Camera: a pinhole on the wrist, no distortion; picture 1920 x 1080 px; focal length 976.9 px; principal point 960.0 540.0 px. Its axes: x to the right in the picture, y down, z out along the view. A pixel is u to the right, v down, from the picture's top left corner.
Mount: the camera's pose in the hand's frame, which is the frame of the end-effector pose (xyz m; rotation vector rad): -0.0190 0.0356 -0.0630 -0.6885 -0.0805 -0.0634
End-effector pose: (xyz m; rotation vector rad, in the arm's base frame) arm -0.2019 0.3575 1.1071 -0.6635 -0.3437 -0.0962
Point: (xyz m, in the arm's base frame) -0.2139 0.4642 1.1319
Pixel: 1190.0 37.0
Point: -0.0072 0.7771 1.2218
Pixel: 1588.1 547.3
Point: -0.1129 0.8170 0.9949
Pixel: 1144.9 916.3
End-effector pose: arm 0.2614 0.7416 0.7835 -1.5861 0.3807 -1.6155
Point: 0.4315 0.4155 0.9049
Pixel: outside the picture
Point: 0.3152 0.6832 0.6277
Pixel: 704.4 912.9
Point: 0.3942 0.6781 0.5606
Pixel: 693.1 833.3
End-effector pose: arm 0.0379 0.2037 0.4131 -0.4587 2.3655 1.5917
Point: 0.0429 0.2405 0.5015
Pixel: 740.4 493.4
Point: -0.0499 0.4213 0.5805
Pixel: 1036.3 681.4
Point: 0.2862 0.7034 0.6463
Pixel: 357.5 297.3
